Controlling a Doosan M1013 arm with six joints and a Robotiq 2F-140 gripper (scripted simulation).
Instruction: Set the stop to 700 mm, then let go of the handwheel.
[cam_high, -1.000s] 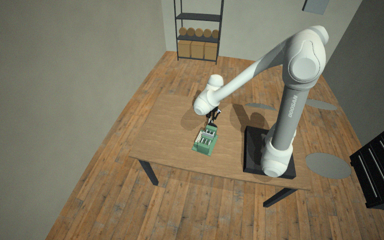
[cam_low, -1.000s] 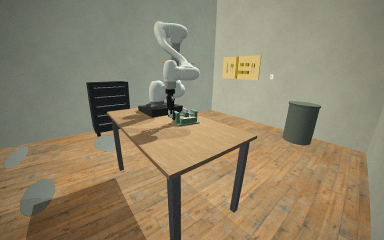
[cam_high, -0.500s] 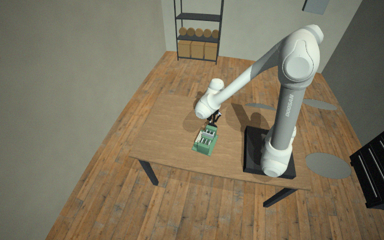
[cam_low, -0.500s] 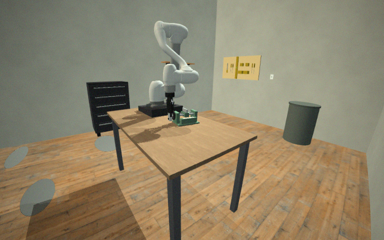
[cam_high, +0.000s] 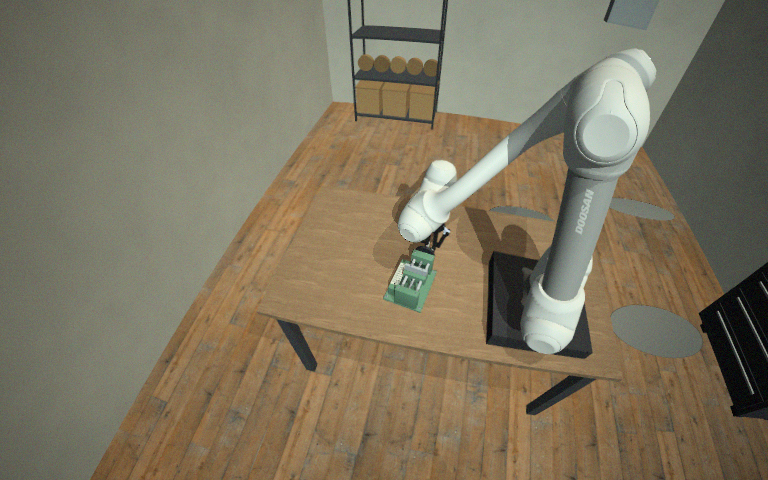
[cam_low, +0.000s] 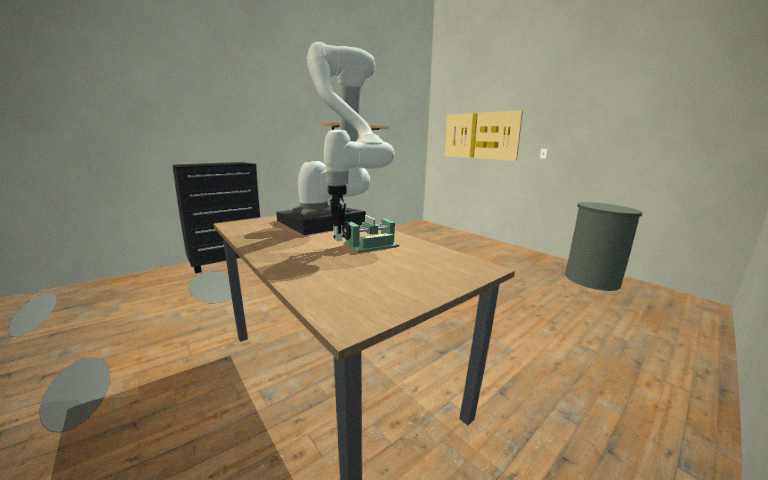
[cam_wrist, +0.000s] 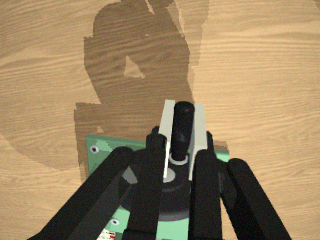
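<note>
Now: the green stop fixture 40 mm ahead of my hand, 140 mm to the left of it and 20 mm above it. The rest, counted from my hand: black crank handle (20 mm below).
</note>
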